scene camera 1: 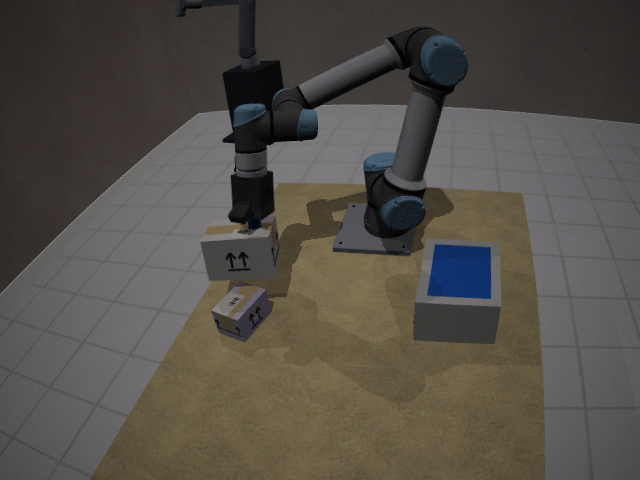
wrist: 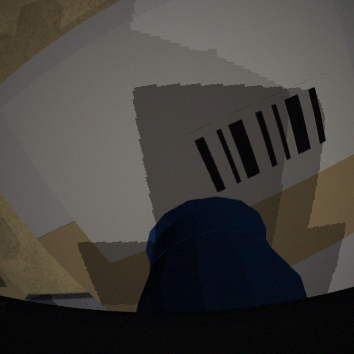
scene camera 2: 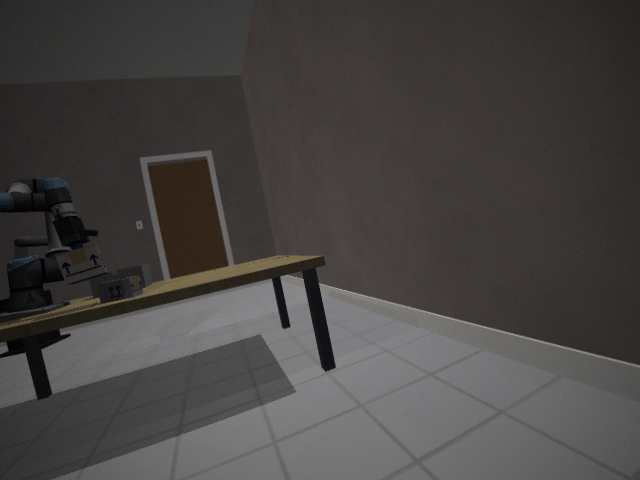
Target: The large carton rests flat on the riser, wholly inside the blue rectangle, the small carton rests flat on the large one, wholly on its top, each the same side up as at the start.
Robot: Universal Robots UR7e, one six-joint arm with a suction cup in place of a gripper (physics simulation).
Labels:
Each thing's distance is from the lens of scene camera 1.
riser (scene camera 1: pixel 458 299): 1.09 m
small carton (scene camera 1: pixel 238 315): 1.18 m

